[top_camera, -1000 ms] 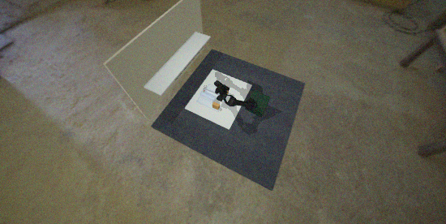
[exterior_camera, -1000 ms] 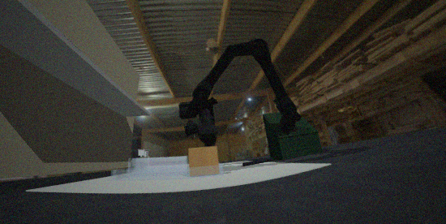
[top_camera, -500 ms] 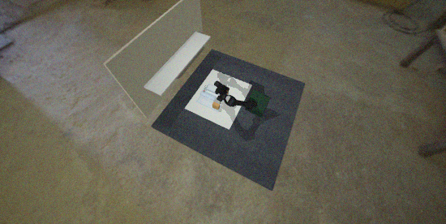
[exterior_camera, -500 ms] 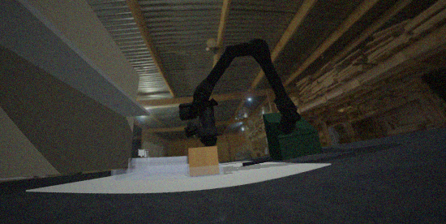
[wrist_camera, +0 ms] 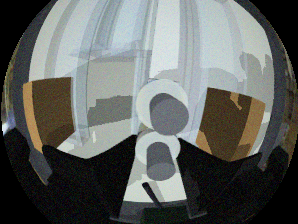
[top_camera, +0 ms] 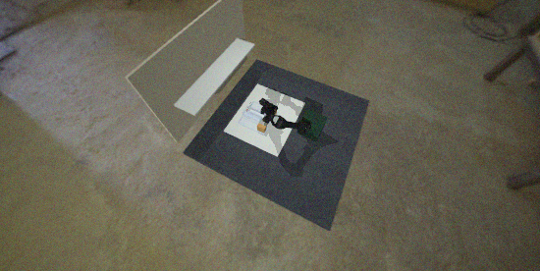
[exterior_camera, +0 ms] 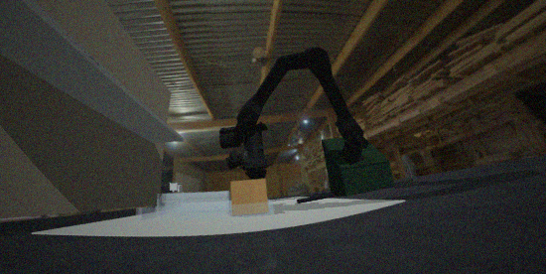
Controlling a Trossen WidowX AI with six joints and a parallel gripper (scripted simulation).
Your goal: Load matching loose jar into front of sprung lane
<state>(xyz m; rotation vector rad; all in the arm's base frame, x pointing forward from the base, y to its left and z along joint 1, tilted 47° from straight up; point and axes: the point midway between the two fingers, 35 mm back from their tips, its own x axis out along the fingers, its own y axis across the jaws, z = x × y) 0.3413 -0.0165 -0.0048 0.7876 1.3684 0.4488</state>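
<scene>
The grey mat is 5 cm ahead of my gripper tip, 3 cm to the right of it and 3 cm below it. Round my gripper tip: clear pusher lane 14 cm ahead, 1 cm below; then grey shelf 50 cm ahead, 9 cm to the right, 34 cm above.
</scene>
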